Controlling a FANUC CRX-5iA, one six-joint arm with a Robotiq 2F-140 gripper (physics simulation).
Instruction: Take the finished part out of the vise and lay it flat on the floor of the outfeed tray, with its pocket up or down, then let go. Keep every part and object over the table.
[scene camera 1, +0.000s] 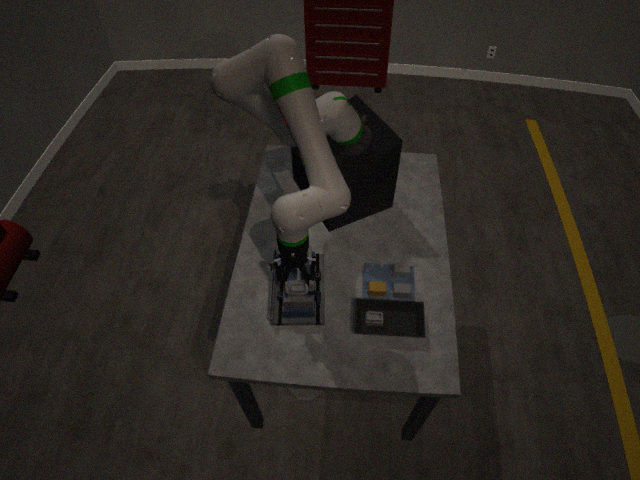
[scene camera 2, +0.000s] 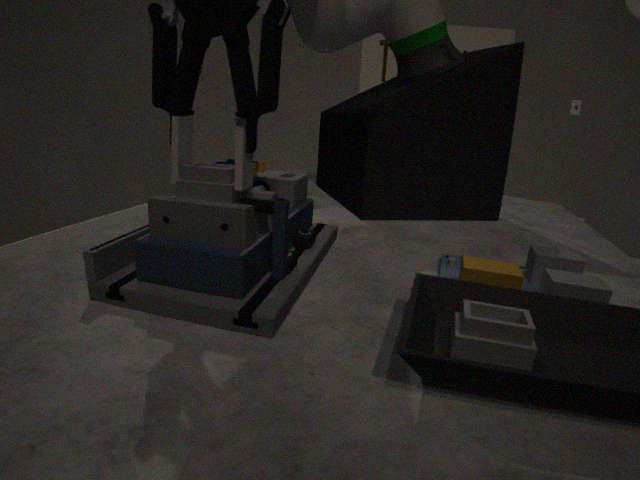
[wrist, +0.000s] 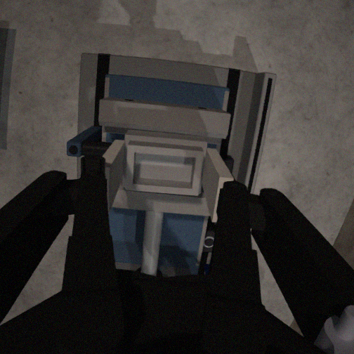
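Pixels of known places: gripper, between the fingertips: (scene camera 1: 297, 290) (scene camera 2: 211, 185); arm's base, origin of its link: (scene camera 1: 354, 140) (scene camera 2: 431, 71).
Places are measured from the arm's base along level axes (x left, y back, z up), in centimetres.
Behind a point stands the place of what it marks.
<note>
The finished part (scene camera 1: 296, 287) {x -18.3, y -56.8, z -18.2 cm} (scene camera 2: 206, 190) {x -17.5, y -59.4, z -18.9 cm} (wrist: 165, 190) is a light grey stepped block, with its pocket facing up. It looks level. My gripper (scene camera 1: 296, 283) {x -18.1, y -57.5, z -18.7 cm} (scene camera 2: 211, 180) {x -18.1, y -57.5, z -18.7 cm} (wrist: 163, 160) points down and is shut on it, one pale finger on each side. The part stands slightly above the jaw tops of the vise (scene camera 1: 298, 312) {x -17.3, y -63.5, z -23.5 cm} (scene camera 2: 188, 268) {x -17.0, y -63.5, z -25.1 cm} (wrist: 165, 117), which has grey jaws on a blue body. Its underside is hidden by the front jaw in scene camera 2. The outfeed tray (scene camera 1: 390, 333) {x 14.1, y -68.8, z -25.9 cm} (scene camera 2: 516, 384) {x 9.6, y -69.1, z -26.4 cm} is dark and stands to the vise's right in both scene views.
Another grey pocketed part (scene camera 1: 374, 317) {x 8.7, y -62.8, z -26.0 cm} (scene camera 2: 493, 342) {x 8.5, y -64.9, z -26.0 cm} sits pocket up at the left end of the outfeed tray. Behind that tray, a blue fixture (scene camera 1: 379, 269) {x 11.1, y -40.6, z -28.5 cm} (scene camera 2: 449, 266) {x 6.2, y -42.6, z -28.5 cm} bears a yellow block (scene camera 1: 377, 288) {x 9.8, y -51.5, z -24.9 cm} (scene camera 2: 491, 272) {x 9.6, y -52.6, z -25.0 cm} and grey blocks. A crank handle (scene camera 2: 279, 237) {x -10.7, y -57.7, z -22.9 cm} (wrist: 82, 142) stands beside the vise jaws.
</note>
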